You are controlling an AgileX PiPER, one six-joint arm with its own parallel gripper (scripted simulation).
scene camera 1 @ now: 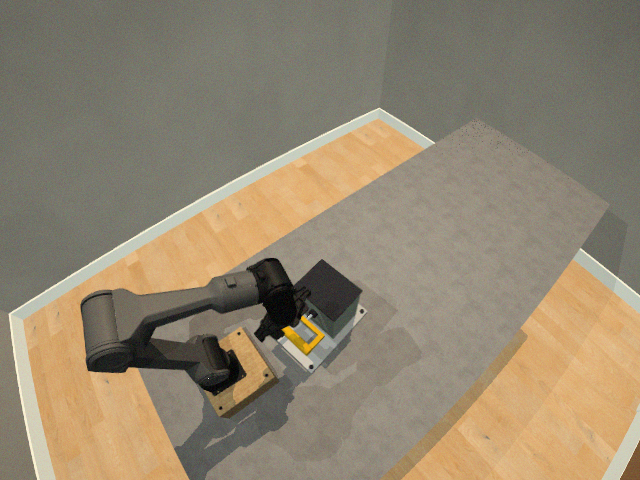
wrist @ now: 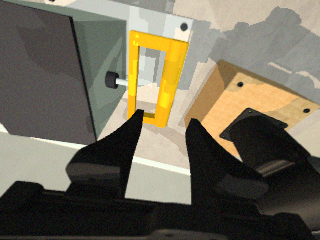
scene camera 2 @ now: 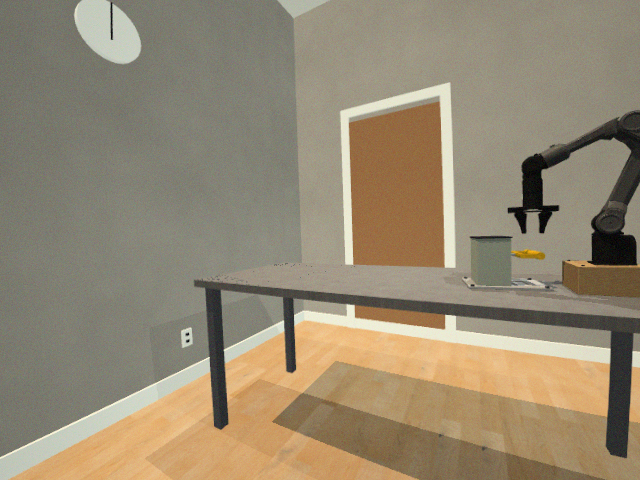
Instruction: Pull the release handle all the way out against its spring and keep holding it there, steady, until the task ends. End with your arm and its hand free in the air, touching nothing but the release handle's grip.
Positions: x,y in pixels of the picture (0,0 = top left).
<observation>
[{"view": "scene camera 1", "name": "gripper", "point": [288,325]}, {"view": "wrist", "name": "gripper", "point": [165,121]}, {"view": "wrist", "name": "yellow release handle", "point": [176,50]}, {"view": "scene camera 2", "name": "gripper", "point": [532,233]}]
</observation>
